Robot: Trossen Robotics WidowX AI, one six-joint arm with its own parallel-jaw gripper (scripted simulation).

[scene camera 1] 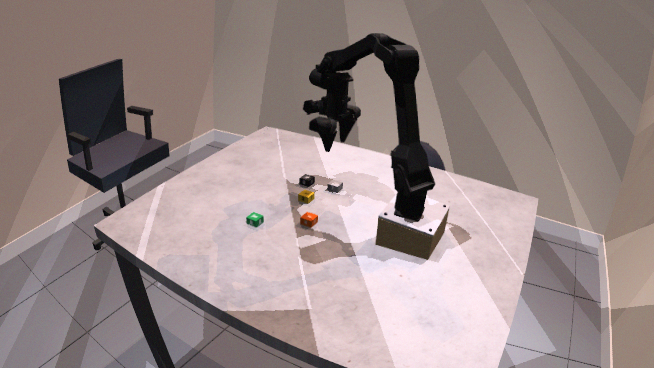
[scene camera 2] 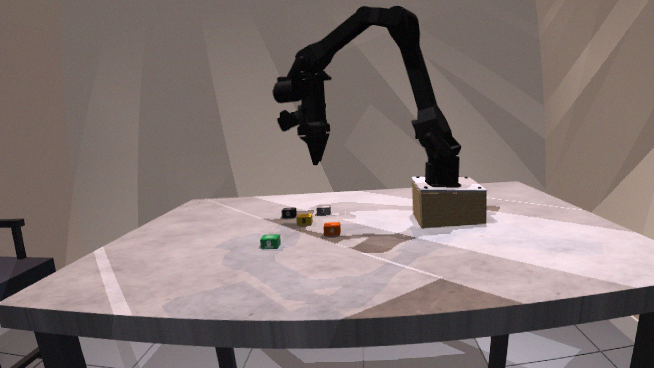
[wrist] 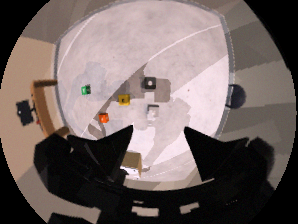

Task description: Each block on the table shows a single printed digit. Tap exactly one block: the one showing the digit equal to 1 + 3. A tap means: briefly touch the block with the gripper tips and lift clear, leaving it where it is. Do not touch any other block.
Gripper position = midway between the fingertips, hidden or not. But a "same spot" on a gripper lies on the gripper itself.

my gripper: scene camera 1; scene camera 2 317,163; wrist
same spot on my gripper: (wrist: pixel 214 158) = (scene camera 1: pixel 342 121)
